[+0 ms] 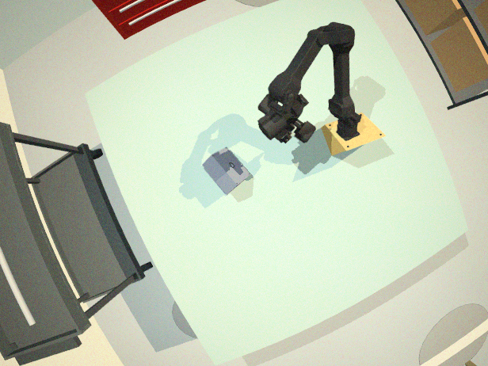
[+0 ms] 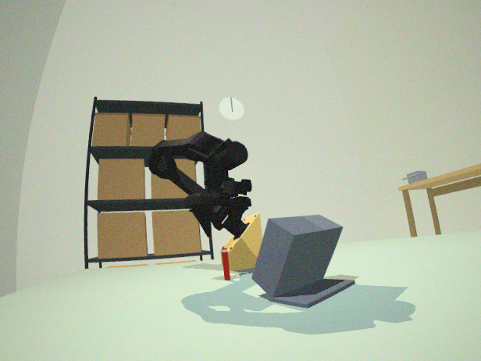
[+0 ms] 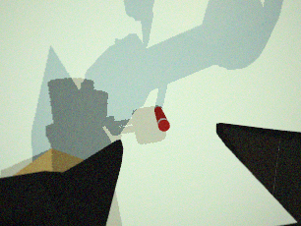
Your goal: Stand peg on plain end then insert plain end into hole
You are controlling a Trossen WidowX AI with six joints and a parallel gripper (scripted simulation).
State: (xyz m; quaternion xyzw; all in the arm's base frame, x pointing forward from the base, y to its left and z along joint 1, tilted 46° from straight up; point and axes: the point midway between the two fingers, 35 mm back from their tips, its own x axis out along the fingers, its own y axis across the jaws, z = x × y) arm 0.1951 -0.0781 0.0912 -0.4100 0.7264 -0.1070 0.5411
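Now: the red peg 5 cm below my gripper tip. Also, from my gripper tip: grey sloped panel: 24 cm ahead, 6 cm to the left, 4 cm below.
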